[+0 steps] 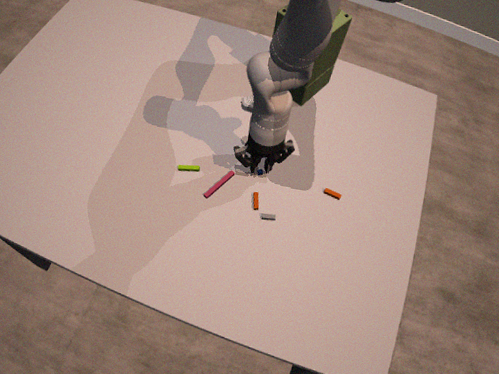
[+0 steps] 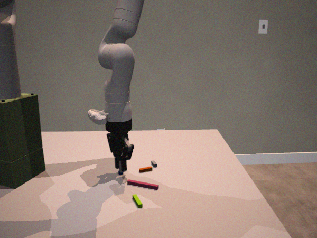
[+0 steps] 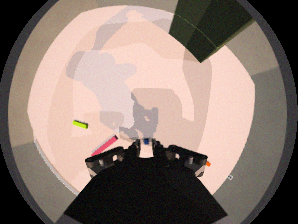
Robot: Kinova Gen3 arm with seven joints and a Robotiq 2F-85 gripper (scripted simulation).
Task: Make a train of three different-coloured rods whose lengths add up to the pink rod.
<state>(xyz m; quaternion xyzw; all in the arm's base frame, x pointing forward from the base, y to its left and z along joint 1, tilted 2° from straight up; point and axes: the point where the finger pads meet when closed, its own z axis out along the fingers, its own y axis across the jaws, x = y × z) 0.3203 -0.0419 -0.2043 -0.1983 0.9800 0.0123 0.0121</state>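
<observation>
Right now the blue rod is 30 mm below my hand. Round my hand: grey rod 110 mm ahead, 40 mm to the left, 30 mm below; then pink rod 80 mm to the right, 50 mm ahead, 30 mm below; then lime rod 170 mm to the right, 30 mm below, 30 mm ahead.
</observation>
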